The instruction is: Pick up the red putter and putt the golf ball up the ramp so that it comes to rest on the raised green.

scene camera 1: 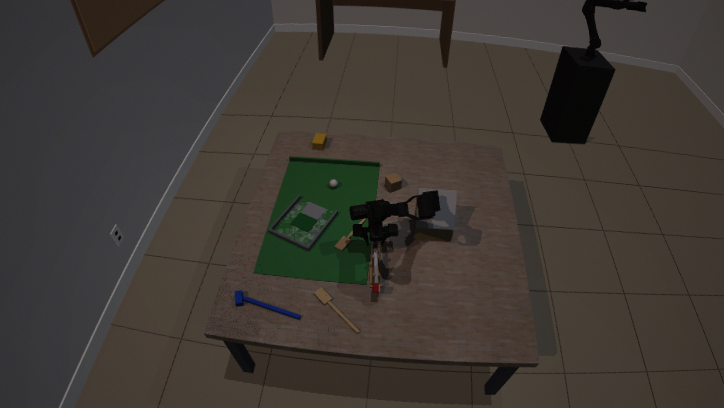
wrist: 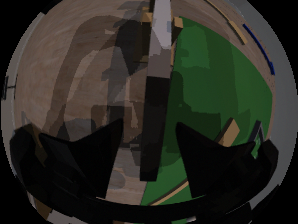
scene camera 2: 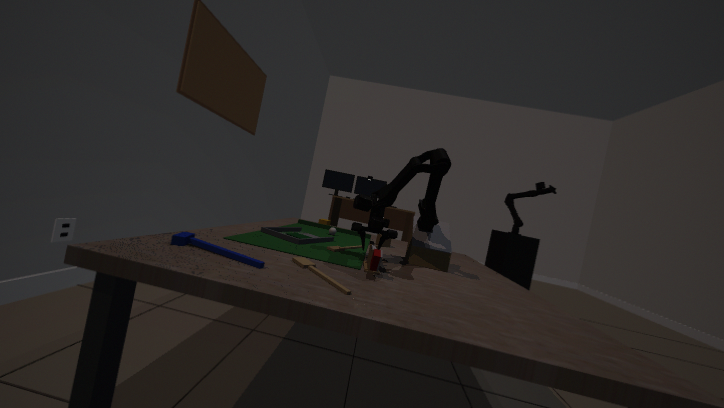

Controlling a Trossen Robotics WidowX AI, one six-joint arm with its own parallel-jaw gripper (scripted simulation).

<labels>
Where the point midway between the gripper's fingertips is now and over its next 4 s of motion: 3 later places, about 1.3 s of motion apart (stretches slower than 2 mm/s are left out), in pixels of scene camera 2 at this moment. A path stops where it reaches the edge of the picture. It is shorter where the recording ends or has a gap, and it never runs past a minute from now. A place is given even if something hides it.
My gripper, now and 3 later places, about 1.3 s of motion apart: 370, 251; 375, 229; 368, 218; 373, 226
</labels>
